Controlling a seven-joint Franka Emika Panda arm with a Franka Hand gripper.
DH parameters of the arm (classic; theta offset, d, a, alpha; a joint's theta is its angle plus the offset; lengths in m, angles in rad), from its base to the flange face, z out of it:
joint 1: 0 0.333 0 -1.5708
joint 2: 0 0 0 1.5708
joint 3: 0 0.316 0.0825 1.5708
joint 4: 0 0 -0.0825 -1.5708
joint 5: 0 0.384 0 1.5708
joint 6: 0 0 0.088 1.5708
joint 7: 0 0.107 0 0
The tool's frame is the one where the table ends.
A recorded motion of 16 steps. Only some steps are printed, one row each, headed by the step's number.
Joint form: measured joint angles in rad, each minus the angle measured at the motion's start. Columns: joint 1, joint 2, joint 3, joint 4, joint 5, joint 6, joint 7.
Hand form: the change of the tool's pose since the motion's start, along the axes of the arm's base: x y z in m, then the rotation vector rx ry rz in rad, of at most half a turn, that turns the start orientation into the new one. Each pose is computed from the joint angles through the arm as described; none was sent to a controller.
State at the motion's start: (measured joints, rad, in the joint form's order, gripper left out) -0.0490 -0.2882 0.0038 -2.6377 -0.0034 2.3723 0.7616
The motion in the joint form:
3: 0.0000 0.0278 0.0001 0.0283 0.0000 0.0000 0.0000
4: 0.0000 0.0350 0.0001 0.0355 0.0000 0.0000 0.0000
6: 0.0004 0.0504 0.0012 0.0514 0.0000 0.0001 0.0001
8: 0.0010 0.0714 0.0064 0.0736 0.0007 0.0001 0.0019
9: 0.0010 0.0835 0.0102 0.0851 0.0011 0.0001 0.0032
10: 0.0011 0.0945 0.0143 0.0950 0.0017 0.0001 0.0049
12: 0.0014 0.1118 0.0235 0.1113 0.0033 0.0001 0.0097
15: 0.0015 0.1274 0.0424 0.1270 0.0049 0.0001 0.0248
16: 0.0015 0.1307 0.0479 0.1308 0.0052 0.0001 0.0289
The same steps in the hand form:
3: 0.0092 -0.0004 0.0004 0.0001 -0.0005 0.0001
4: 0.0116 -0.0005 0.0004 0.0001 -0.0005 0.0001
6: 0.0168 -0.0001 0.0006 -0.0001 -0.0011 0.0015
8: 0.0241 0.0021 0.0009 -0.0007 -0.0023 0.0049
9: 0.0279 0.0036 0.0004 -0.0010 -0.0017 0.0071
10: 0.0312 0.0054 -0.0002 -0.0011 -0.0006 0.0091
12: 0.0367 0.0094 -0.0011 -0.0011 0.0005 0.0126
15: 0.0419 0.0179 -0.0015 -0.0023 0.0004 0.0152
16: 0.0431 0.0204 -0.0014 -0.0027 -0.0001 0.0164

